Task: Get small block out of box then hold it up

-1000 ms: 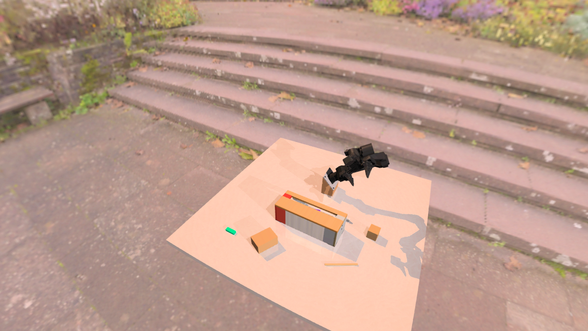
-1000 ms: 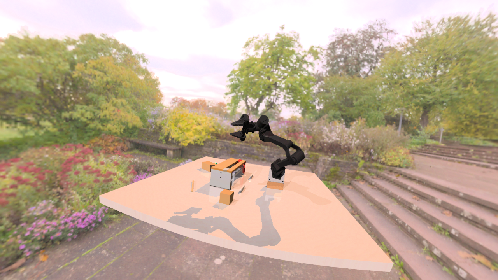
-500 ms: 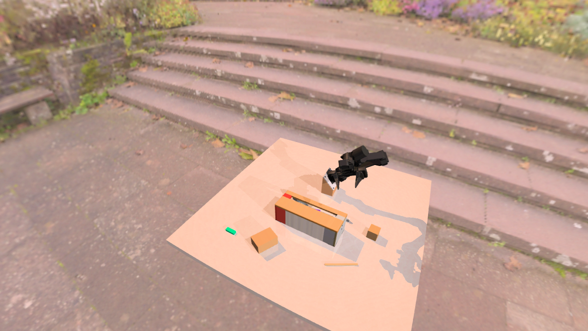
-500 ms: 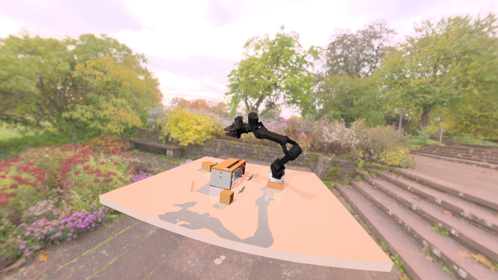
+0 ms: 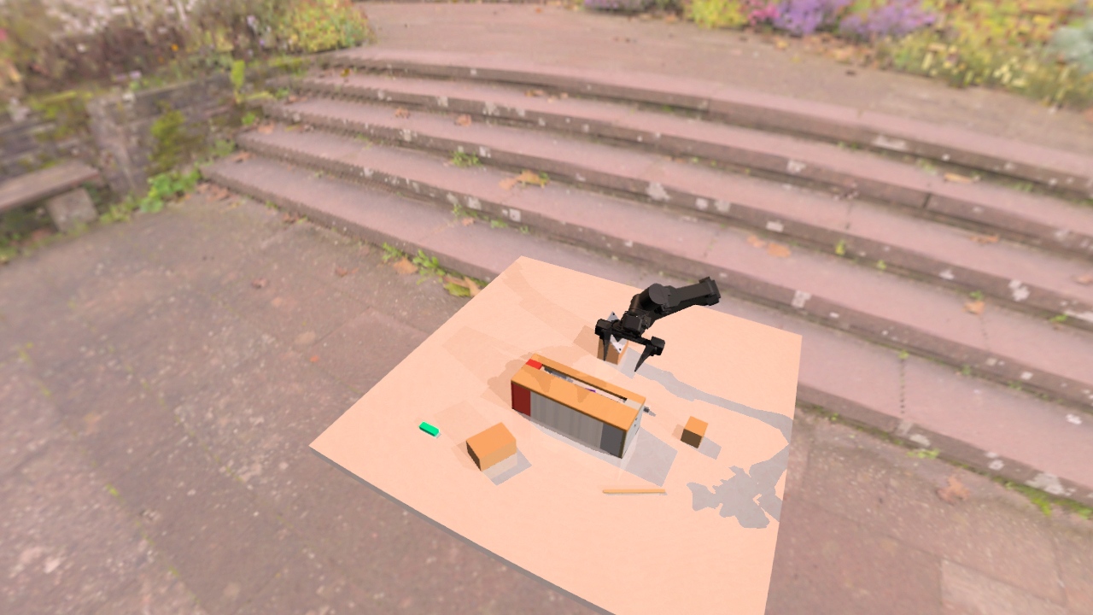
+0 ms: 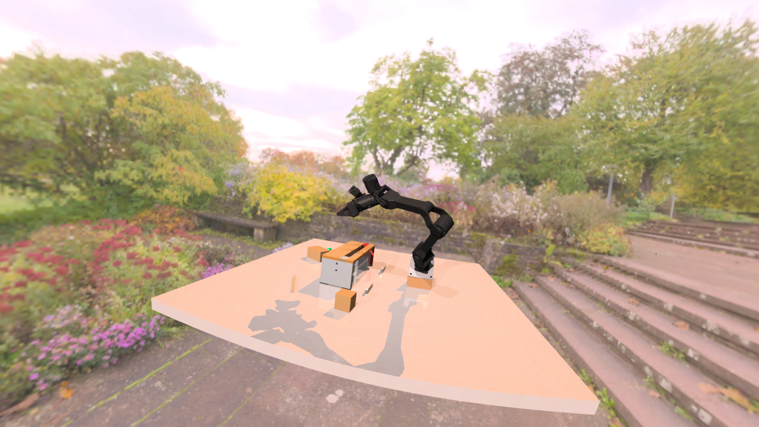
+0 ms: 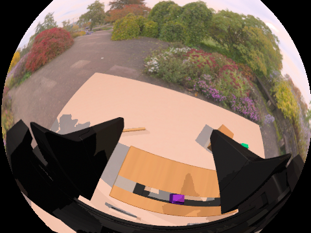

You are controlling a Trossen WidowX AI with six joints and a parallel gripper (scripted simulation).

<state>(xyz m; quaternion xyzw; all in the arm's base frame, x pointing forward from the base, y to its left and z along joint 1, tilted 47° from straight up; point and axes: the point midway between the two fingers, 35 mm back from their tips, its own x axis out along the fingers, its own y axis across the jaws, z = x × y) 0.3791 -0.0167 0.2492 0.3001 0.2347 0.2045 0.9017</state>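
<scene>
Right now my gripper tip is 60 mm past the purple block, 110 mm to the left of it and 230 mm above it. The rest, counted from my gripper tip: box 70 mm behind, 130 mm to the right, 250 mm below; thin wooden stick 110 mm ahead, 140 mm to the left, 310 mm below; green piece 270 mm ahead, 470 mm to the right, 310 mm below.
</scene>
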